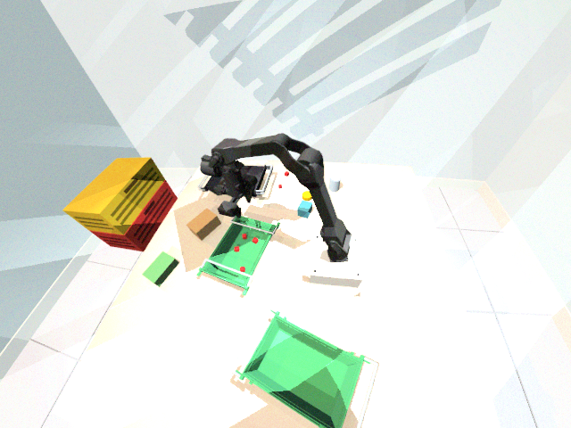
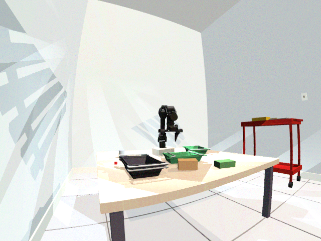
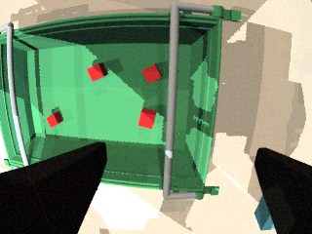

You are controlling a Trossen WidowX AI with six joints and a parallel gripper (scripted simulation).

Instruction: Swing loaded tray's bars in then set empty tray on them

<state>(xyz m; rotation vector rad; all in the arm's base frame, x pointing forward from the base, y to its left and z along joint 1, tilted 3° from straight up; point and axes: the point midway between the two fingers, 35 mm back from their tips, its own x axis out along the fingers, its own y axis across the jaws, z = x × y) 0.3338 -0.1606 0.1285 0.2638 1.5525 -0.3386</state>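
The green tray is 500 mm to the left of my gripper tip, 180 mm behind it and 120 mm below it. Also, from my gripper tip: yellow piece: 260 mm behind, 200 mm to the right, 150 mm below; tan box: 230 mm ahead, 130 mm below, 50 mm to the right; cyan block: 240 mm behind, 140 mm below, 100 mm to the right.
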